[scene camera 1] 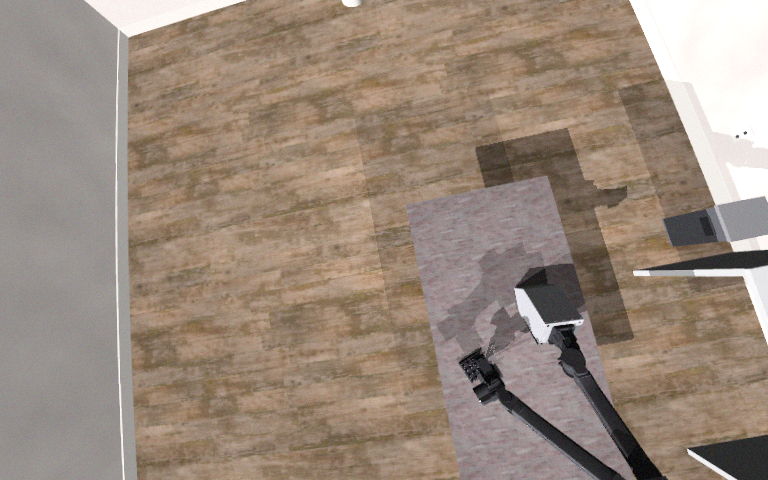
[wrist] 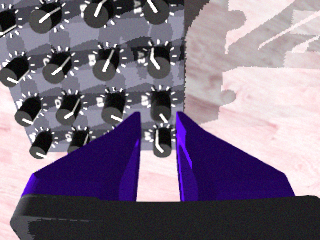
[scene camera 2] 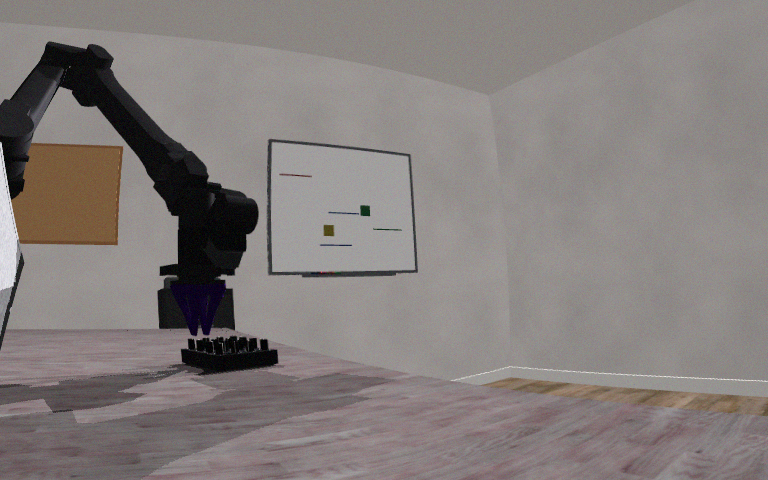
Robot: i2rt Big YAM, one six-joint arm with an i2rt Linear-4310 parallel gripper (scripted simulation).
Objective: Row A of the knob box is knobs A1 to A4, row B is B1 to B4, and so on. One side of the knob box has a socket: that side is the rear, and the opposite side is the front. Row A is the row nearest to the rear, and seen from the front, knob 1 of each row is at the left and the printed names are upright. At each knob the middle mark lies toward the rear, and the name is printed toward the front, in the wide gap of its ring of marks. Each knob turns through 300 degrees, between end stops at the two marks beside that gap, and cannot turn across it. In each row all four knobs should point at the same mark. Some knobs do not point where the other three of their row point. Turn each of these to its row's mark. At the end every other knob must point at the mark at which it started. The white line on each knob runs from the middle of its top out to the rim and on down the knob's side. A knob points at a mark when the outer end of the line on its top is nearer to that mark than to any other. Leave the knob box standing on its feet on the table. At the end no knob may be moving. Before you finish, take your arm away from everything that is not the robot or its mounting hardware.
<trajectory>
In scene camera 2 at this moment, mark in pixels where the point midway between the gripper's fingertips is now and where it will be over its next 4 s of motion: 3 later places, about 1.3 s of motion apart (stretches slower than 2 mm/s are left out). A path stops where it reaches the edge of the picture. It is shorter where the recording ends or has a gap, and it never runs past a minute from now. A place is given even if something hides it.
My gripper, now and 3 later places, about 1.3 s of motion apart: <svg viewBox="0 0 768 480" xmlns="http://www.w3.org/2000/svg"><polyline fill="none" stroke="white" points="200,335 199,344 197,345 197,345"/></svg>
</trajectory>
